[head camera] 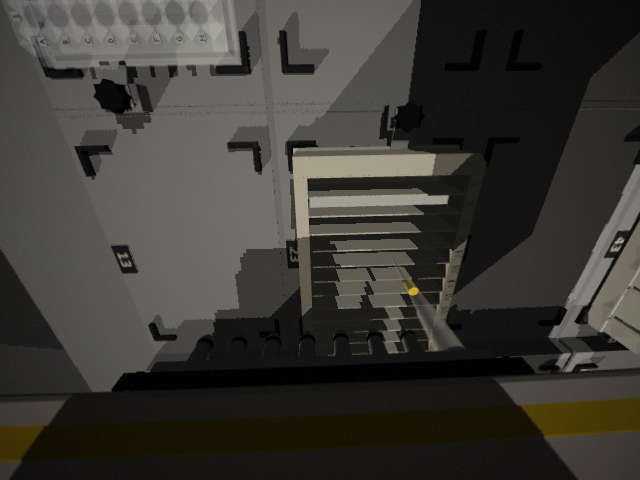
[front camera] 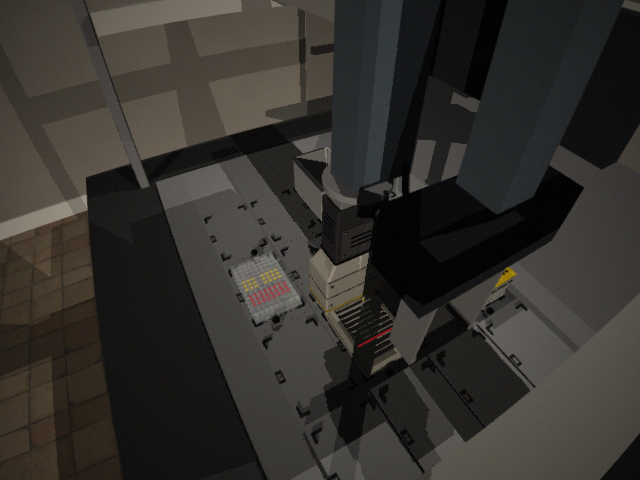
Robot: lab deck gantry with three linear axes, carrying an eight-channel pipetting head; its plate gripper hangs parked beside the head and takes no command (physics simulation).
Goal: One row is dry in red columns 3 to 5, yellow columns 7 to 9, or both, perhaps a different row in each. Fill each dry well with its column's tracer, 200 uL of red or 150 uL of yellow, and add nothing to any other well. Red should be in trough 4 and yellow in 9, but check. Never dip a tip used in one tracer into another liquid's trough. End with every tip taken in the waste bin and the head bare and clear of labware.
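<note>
The pipetting head (front camera: 338,281) hangs over the trough block (front camera: 386,365) (head camera: 301,206). In the head view, seven nozzles are bare and the rightmost carries one clear tip (head camera: 434,322), with yellow liquid in its narrow part. The tip is over the slots; I cannot tell its height. A red trough (front camera: 374,337) shows in the front view; no yellow trough shows. The well plate (front camera: 294,304) (head camera: 155,54) has red wells (front camera: 269,293) in an unbroken block and yellow wells (front camera: 271,276) with a one-row gap left of their middle. The parked gripper (front camera: 439,344) is open, its pale paddles apart and empty.
The waste bin (front camera: 308,184) stands behind the head, partly hidden. The yellow tip rack (front camera: 506,276) is mostly hidden behind the dark carriage (front camera: 475,242). Black knobs (head camera: 112,96) (head camera: 409,116) and corner brackets stand up from the deck near the plate and trough block.
</note>
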